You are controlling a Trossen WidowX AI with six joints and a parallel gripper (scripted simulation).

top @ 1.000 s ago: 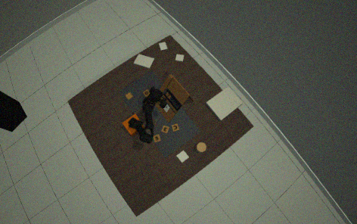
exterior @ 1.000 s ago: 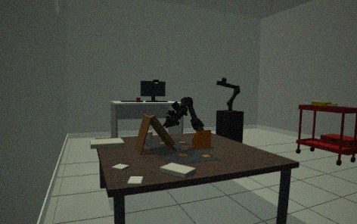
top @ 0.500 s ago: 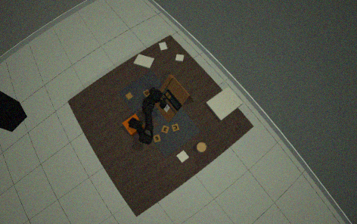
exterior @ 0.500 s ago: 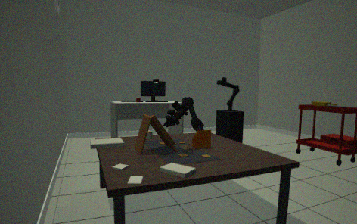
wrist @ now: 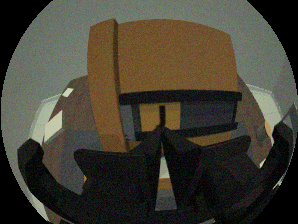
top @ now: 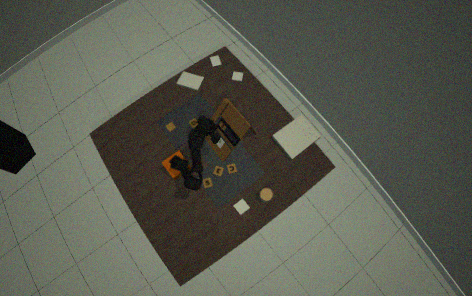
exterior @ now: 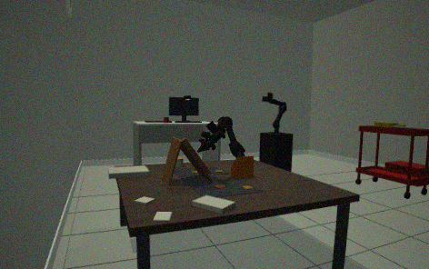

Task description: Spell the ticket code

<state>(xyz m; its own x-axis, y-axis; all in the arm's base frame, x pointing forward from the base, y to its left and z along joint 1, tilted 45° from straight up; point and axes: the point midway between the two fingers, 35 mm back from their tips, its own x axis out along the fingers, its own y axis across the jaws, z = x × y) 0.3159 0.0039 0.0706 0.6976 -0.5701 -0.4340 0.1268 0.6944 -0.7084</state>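
Now: gripper tip 3 cm short of the tan letter tile, 1 cm to the left of it and 3 cm above it. Also, from my gripper tip: white slab (38 cm ahead, 37 cm to the right, 18 cm below); then white ticket (3 cm behind, 3 cm to the right, 12 cm below); then white pad (17 cm ahead, 50 cm to the left, 18 cm below).
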